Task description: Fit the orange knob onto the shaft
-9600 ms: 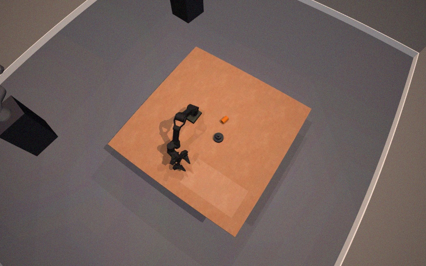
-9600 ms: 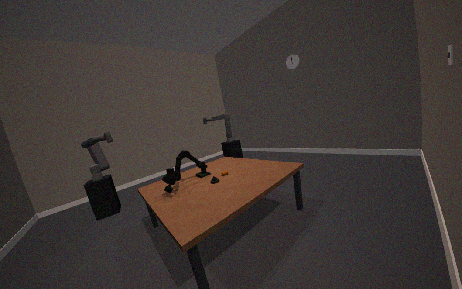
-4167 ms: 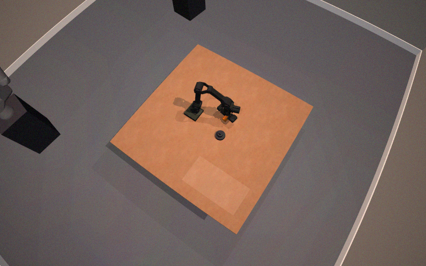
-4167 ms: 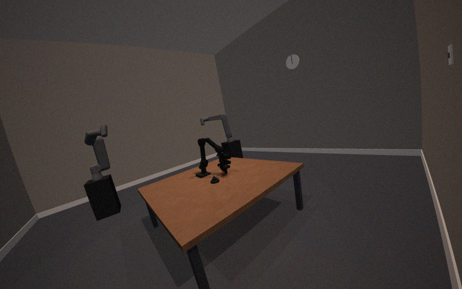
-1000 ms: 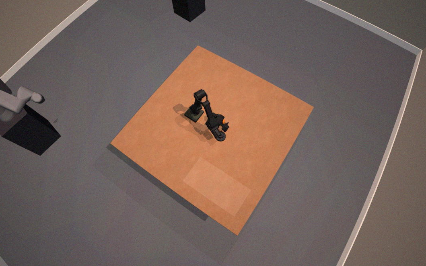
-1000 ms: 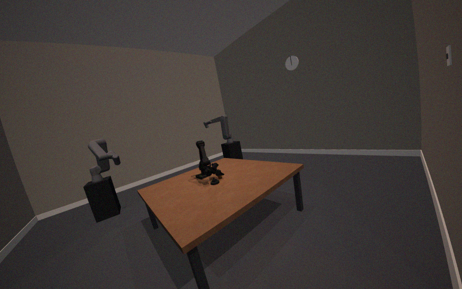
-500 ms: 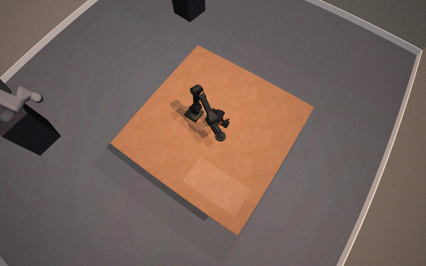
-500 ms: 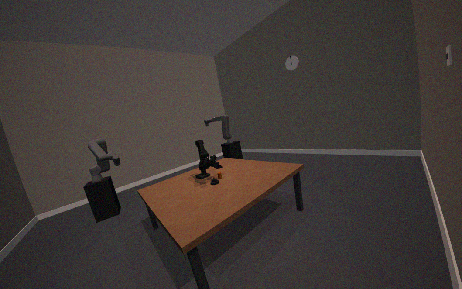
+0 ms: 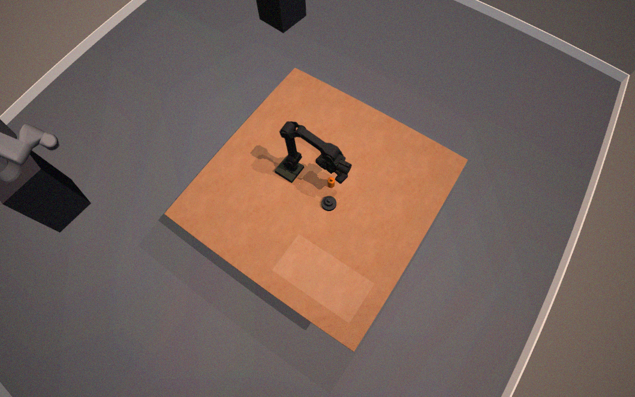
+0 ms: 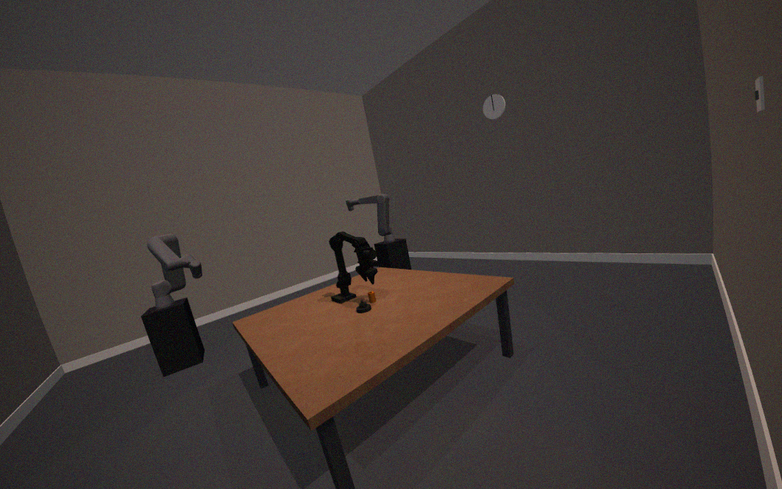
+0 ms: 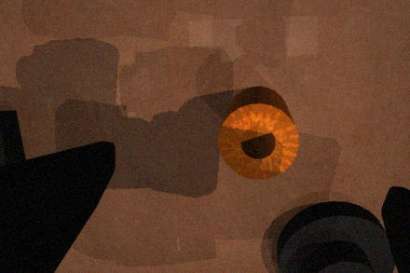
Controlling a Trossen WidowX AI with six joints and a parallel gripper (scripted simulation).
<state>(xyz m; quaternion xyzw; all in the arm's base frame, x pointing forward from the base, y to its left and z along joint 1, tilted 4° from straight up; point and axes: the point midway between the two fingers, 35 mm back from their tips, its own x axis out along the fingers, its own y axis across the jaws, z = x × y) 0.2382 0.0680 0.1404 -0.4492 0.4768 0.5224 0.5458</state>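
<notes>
Right now my gripper tip is 10 mm to the left of the orange knob and 90 mm above it. From my gripper tip the other things lie so: pedestal 70 mm ahead, 110 mm to the right, 90 mm below.
</notes>
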